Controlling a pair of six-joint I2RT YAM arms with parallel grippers.
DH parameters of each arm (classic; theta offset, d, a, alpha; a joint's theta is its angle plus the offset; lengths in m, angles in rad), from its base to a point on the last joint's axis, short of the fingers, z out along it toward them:
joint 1: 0 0.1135 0.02 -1.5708
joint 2: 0 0 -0.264 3.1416
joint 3: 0.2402 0 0.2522 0
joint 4: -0.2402 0 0.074 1.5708
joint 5: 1.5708 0 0 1.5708
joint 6: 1.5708 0.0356 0 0
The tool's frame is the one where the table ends.
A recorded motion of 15 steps. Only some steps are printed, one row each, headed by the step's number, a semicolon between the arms.
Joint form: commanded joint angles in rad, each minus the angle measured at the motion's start. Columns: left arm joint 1, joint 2, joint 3, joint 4, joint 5, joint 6; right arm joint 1, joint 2, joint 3, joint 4, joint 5, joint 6.
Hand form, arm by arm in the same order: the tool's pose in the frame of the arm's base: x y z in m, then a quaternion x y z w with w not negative. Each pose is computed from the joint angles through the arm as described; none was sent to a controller.
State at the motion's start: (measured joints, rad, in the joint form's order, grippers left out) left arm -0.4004 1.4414 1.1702 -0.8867 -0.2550 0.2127; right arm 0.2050 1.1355 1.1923 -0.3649 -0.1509 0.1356
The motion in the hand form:
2: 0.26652 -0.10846 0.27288 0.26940 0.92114 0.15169 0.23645; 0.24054 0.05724 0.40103 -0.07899 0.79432 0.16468 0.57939
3: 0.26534 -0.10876 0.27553 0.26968 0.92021 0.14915 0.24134; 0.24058 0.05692 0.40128 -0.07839 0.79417 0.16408 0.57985
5: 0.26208 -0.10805 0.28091 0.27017 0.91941 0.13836 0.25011; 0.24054 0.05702 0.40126 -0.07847 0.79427 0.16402 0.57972
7: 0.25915 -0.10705 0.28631 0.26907 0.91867 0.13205 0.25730; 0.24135 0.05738 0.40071 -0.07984 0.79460 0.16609 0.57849
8: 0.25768 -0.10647 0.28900 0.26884 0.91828 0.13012 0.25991; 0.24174 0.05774 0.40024 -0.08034 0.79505 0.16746 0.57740
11: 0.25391 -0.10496 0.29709 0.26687 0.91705 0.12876 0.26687; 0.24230 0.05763 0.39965 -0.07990 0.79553 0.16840 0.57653
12: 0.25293 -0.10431 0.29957 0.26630 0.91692 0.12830 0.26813; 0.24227 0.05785 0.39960 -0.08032 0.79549 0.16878 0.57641
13: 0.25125 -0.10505 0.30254 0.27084 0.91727 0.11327 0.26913; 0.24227 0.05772 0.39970 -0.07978 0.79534 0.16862 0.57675
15: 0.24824 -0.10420 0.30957 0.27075 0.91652 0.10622 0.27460; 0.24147 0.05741 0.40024 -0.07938 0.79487 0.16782 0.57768
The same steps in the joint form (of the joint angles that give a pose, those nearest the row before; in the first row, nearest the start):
2: -0.0299 0.0105 0.0171 0.0304 -0.1069 0.0097; 0.0059 -0.0218 0.0080 -0.0033 -0.0079 -0.0035
3: -0.0322 0.0028 0.0192 0.0308 -0.1036 0.0097; 0.0046 -0.0218 0.0087 -0.0033 -0.0073 -0.0036
5: -0.0324 -0.0174 0.0202 0.0292 -0.0840 0.0098; 0.0051 -0.0218 0.0088 -0.0037 -0.0068 -0.0037
7: -0.0323 -0.0348 0.0244 0.0234 -0.0735 0.0082; 0.0051 -0.0188 0.0088 -0.0025 -0.0121 -0.0033
8: -0.0322 -0.0426 0.0276 0.0181 -0.0703 0.0082; 0.0059 -0.0172 0.0084 -0.0024 -0.0144 -0.0022
11: -0.0330 -0.0617 0.0412 -0.0002 -0.0702 0.0067; 0.0047 -0.0157 0.0074 -0.0014 -0.0168 -0.0006
12: -0.0322 -0.0665 0.0467 -0.0077 -0.0694 0.0067; 0.0055 -0.0156 0.0073 -0.0012 -0.0171 -0.0006
13: -0.0335 -0.0721 0.0543 -0.0170 -0.0388 0.0067; 0.0051 -0.0158 0.0073 -0.0006 -0.0165 0.0000
15: -0.0337 -0.0857 0.0696 -0.0335 -0.0264 0.0052; 0.0048 -0.0187 0.0073 -0.0017 -0.0148 -0.0005

